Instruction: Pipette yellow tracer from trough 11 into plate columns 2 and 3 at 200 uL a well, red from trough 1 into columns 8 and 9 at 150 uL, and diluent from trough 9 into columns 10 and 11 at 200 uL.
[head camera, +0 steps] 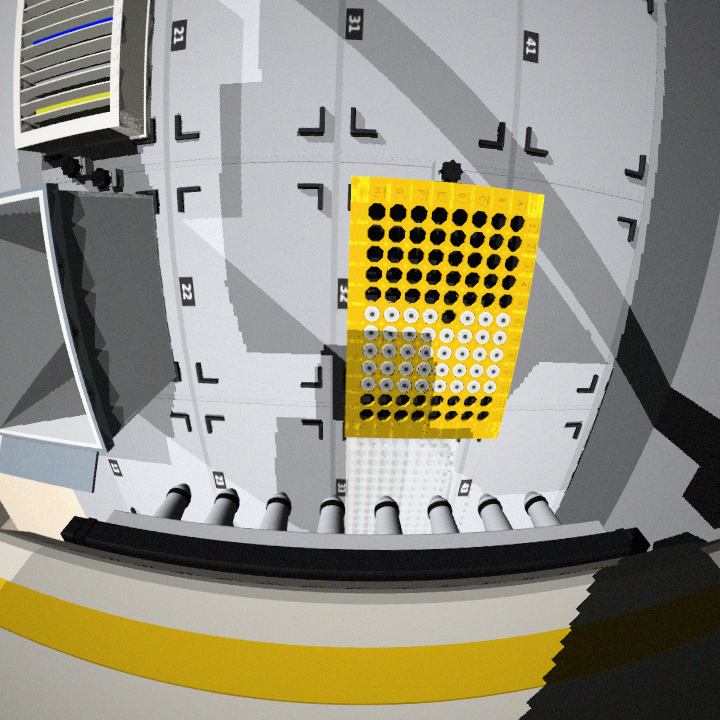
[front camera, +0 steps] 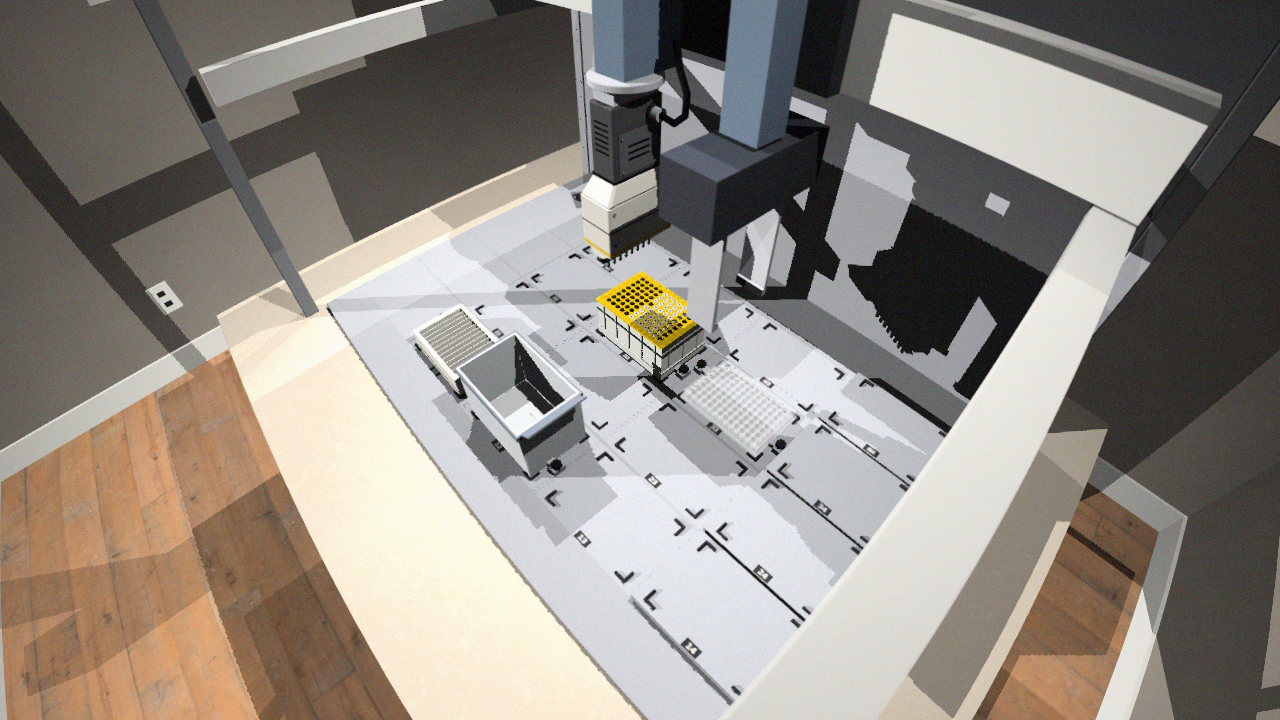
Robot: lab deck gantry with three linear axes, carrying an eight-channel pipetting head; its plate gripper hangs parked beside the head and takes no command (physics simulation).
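Observation:
The pipetting head (front camera: 619, 214) (head camera: 355, 557) hangs behind the yellow tip rack in the front view; its eight nozzles (head camera: 386, 515) are bare. The tip rack (front camera: 635, 342) (head camera: 359, 191) has white tips in several middle rows, one hole among them empty at D; the end rows are empty. The trough rack (front camera: 438, 367) (head camera: 122, 60) shows a blue strip (head camera: 73, 30) and a yellow strip (head camera: 73, 102); red is not visible. The well plate (front camera: 741, 407) (head camera: 402, 483) looks clear; nozzles partly hide it in the head view. The parked plate gripper (front camera: 730, 307) is open, paddles apart.
A deep grey waste bin (front camera: 556, 436) (head camera: 50, 463) stands beside the trough rack and rises above it. Black knobs (front camera: 554, 465) (head camera: 451, 171) and corner brackets stand on the deck. A pale frame beam (front camera: 966, 474) crosses the right side of the front view.

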